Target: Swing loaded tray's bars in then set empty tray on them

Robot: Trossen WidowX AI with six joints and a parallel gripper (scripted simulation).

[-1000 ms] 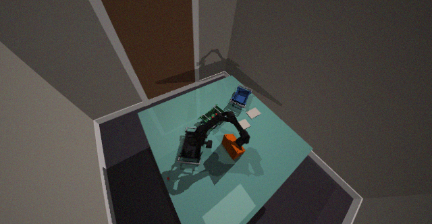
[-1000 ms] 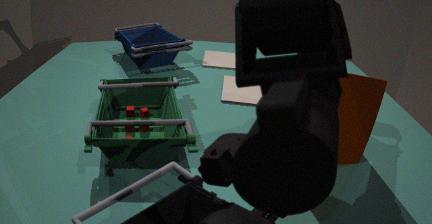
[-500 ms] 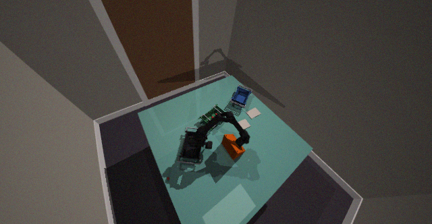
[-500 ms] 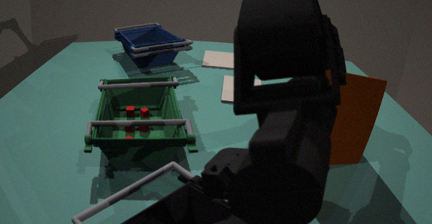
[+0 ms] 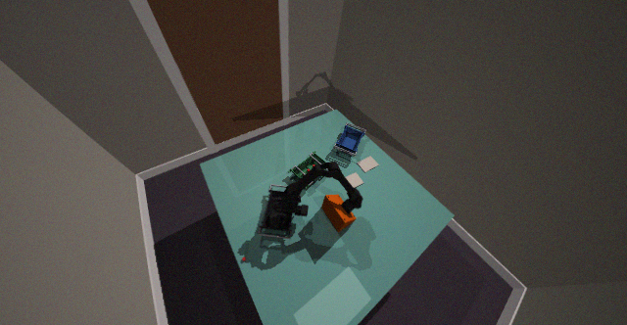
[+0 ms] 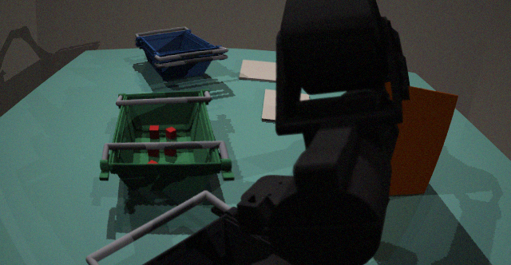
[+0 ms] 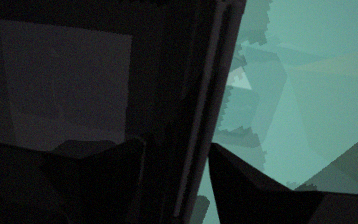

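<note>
My gripper tip is now 5 cm to the right of the black tray, 5 cm short of it and 3 cm below it.
</note>
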